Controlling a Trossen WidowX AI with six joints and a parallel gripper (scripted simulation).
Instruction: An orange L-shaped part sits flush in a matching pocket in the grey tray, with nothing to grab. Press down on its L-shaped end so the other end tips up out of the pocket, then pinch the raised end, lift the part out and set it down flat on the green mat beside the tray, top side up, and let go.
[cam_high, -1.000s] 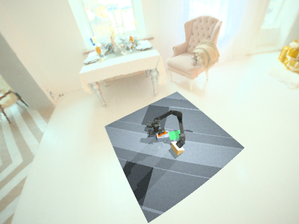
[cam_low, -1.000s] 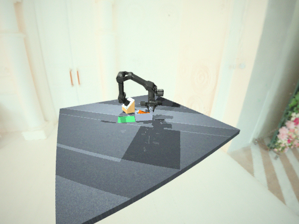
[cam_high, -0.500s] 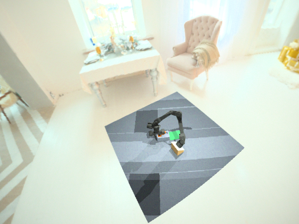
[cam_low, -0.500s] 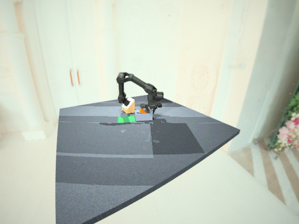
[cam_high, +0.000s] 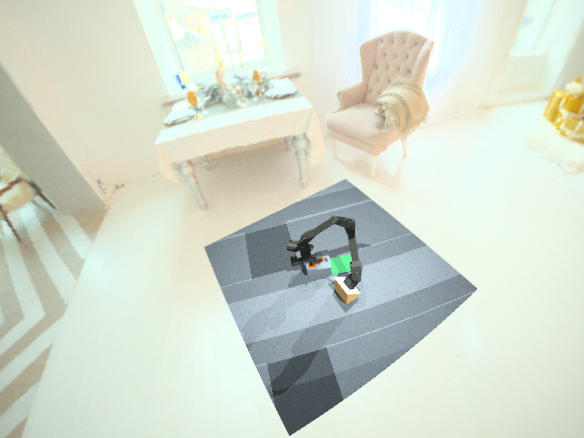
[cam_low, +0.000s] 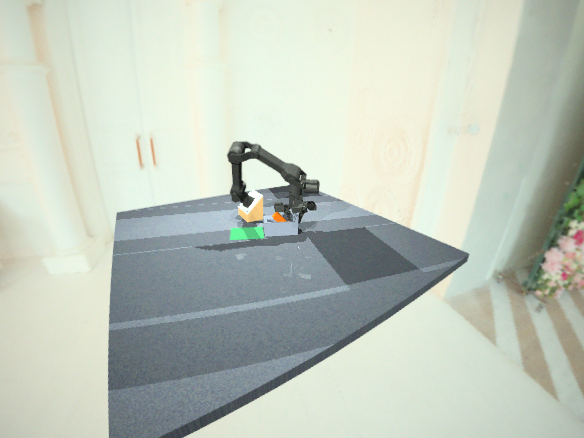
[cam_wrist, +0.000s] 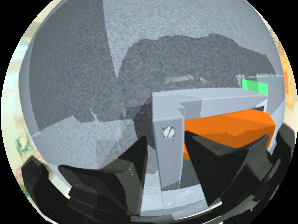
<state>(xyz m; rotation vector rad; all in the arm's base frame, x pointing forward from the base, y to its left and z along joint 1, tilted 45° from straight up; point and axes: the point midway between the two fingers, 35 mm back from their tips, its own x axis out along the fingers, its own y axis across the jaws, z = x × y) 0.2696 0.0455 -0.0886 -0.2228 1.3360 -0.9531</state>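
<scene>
Now: gripper tip 40 mm to the left of the orange L-shaped part and 20 mm past it. Also, from my gripper tip: green mat 200 mm to the right, 100 mm behind, 50 mm below.
</scene>
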